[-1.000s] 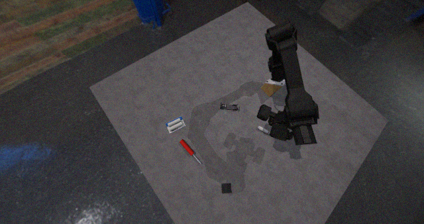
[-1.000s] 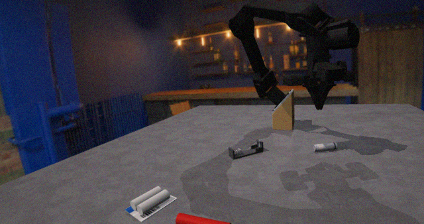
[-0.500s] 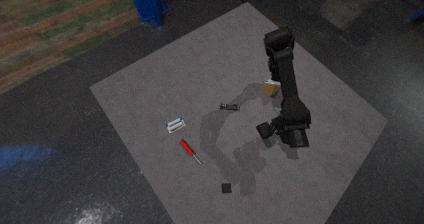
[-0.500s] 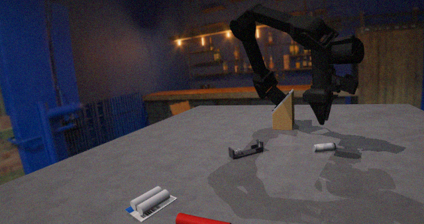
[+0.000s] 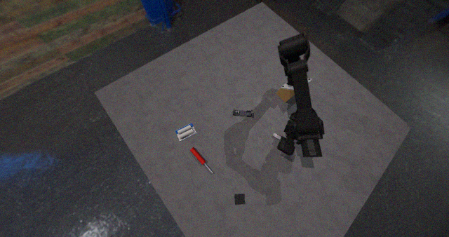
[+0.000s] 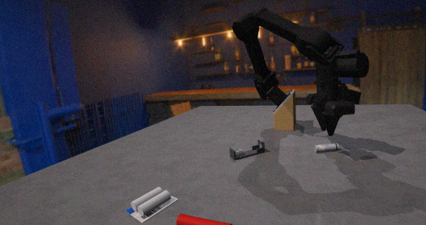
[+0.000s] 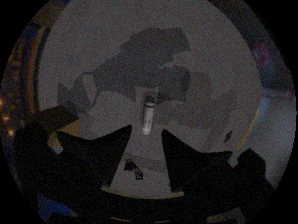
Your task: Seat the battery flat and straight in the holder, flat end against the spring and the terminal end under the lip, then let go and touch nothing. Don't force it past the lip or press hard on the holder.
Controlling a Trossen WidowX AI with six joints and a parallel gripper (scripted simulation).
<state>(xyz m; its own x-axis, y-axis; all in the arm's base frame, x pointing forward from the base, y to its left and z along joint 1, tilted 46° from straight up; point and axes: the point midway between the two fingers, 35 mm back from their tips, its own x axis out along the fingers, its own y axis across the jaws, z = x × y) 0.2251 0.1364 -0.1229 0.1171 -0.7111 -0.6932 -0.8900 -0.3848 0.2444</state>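
Now: the battery 4 cm below my gripper tip. The rest, counted from my gripper tip: red screwdriver 39 cm ahead, 11 cm to the right, 4 cm below; then black square 33 cm ahead, 11 cm to the left, 5 cm below.
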